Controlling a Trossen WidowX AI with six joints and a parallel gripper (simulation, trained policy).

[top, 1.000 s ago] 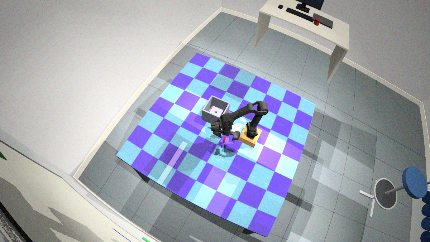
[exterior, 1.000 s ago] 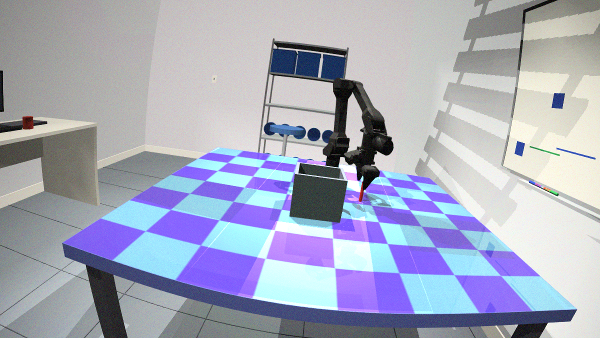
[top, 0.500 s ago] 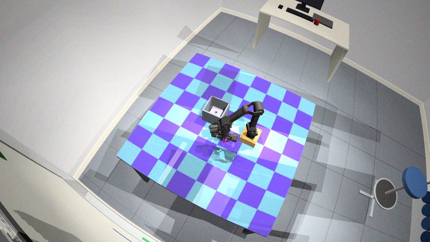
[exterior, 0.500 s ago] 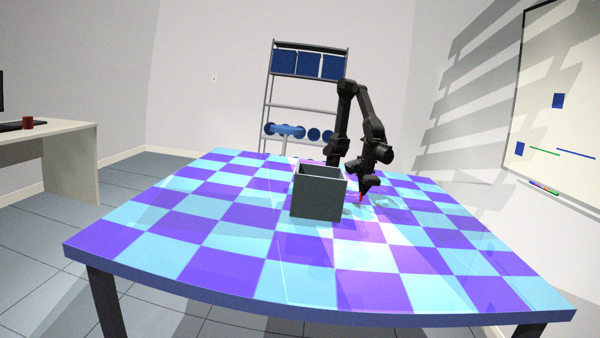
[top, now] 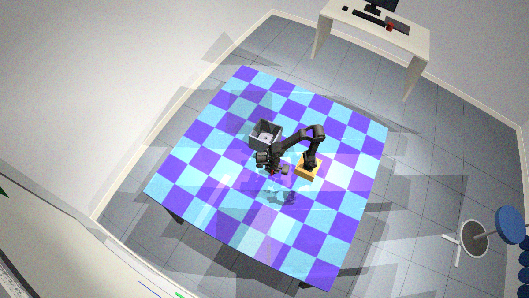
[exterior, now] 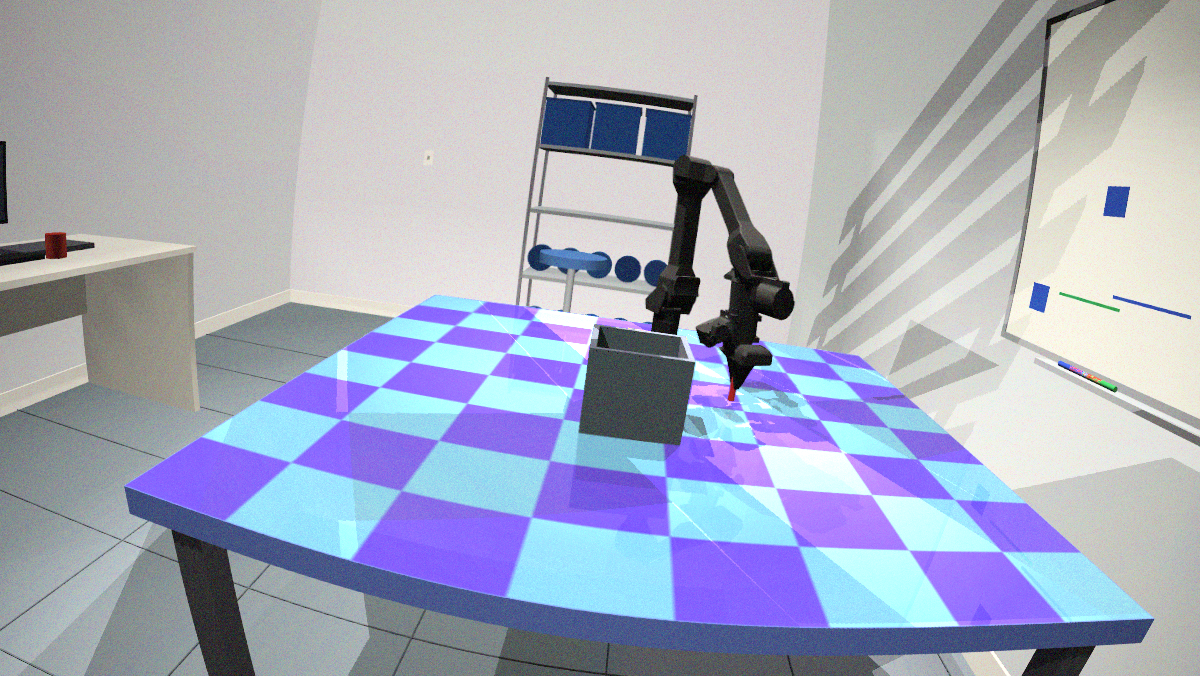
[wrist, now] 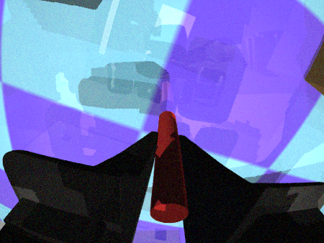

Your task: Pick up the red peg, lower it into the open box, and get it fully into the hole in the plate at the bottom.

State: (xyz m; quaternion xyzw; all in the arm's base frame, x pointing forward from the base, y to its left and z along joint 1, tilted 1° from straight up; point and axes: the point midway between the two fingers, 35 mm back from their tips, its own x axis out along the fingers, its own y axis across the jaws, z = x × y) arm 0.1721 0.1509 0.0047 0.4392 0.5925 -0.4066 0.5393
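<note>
Right now my gripper tip is 18 cm to the left of the plate, 16 cm short of it and 1 cm below it. Also, from my gripper tip: red peg (1 cm above).
</note>
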